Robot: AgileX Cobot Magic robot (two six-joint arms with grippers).
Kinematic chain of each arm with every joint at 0, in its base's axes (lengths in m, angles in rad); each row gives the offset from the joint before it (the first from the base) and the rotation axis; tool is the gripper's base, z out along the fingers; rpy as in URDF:
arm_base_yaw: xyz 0 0 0.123 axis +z
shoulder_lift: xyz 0 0 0 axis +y
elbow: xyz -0.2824 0 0.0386 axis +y
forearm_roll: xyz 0.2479 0 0.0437 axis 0.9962 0 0.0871
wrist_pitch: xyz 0 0 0 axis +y
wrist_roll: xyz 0.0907 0 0.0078 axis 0.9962 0 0.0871
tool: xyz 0 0 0 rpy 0 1.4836 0
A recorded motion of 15 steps. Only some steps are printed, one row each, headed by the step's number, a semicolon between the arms.
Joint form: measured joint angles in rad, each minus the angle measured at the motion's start. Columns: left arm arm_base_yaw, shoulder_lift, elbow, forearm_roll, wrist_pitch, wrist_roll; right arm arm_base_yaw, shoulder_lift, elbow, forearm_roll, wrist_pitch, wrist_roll.
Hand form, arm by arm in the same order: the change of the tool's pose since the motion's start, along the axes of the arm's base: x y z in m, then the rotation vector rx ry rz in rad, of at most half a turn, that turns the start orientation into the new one. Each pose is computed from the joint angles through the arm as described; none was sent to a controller.
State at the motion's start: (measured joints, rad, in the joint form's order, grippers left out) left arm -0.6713 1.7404 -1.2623 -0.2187 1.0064 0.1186; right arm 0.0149 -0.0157 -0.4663 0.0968 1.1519 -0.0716
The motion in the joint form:
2: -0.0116 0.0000 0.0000 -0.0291 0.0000 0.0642; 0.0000 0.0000 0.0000 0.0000 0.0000 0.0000
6: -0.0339 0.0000 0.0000 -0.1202 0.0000 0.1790; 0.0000 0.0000 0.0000 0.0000 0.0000 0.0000
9: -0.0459 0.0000 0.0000 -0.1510 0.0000 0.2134; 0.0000 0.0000 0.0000 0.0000 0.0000 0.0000
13: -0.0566 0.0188 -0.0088 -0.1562 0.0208 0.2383; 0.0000 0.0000 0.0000 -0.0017 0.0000 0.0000
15: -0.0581 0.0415 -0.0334 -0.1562 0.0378 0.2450; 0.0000 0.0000 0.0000 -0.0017 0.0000 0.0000
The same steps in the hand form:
2: -0.0039 -0.0048 0.0005 -0.0197 -0.0002 -0.0624; 0.0000 0.0000 0.0000 0.0000 0.0000 0.0000
6: -0.0128 -0.0160 0.0024 -0.0865 0.0173 -0.1590; 0.0000 0.0000 0.0000 0.0000 0.0000 0.0000
9: -0.0170 -0.0208 0.0031 -0.1099 0.0235 -0.1914; 0.0000 0.0000 0.0000 0.0000 0.0000 0.0000
13: -0.0189 -0.0250 -0.0012 -0.0994 0.0451 -0.2291; 0.0000 -0.0001 0.0000 -0.0014 0.0000 -0.0009
15: -0.0158 -0.0289 -0.0030 -0.0934 0.0562 -0.2420; 0.0000 -0.0001 0.0000 -0.0014 0.0000 -0.0009

